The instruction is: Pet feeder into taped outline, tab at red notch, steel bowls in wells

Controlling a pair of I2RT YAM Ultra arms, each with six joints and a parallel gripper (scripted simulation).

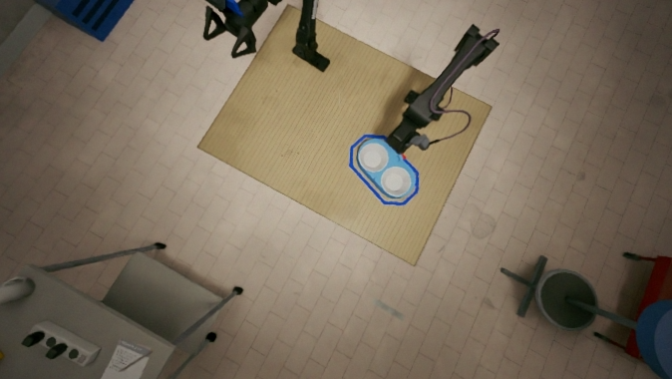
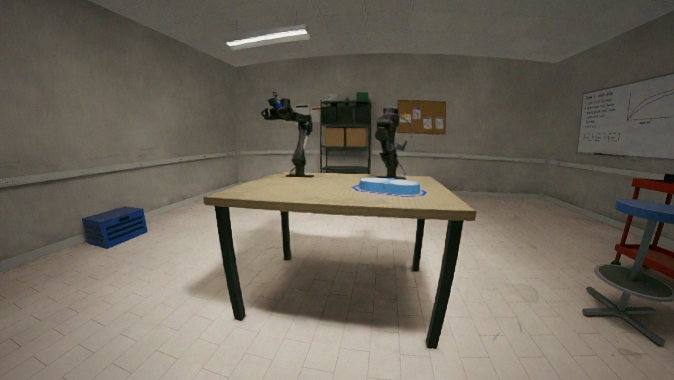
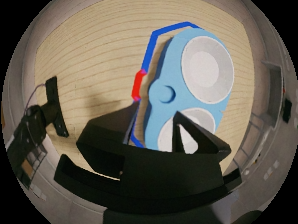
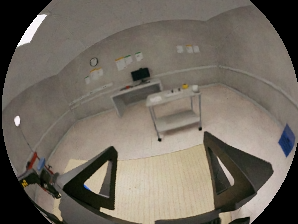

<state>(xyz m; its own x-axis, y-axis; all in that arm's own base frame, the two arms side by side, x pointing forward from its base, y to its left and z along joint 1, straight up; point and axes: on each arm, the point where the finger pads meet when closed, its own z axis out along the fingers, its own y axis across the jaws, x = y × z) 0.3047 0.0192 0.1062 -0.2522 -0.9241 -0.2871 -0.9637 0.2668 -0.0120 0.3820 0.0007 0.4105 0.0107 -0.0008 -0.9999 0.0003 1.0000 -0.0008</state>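
My left hand is 8 cm short of the light blue pet feeder, 8 cm above it and 2 cm to the left of it.
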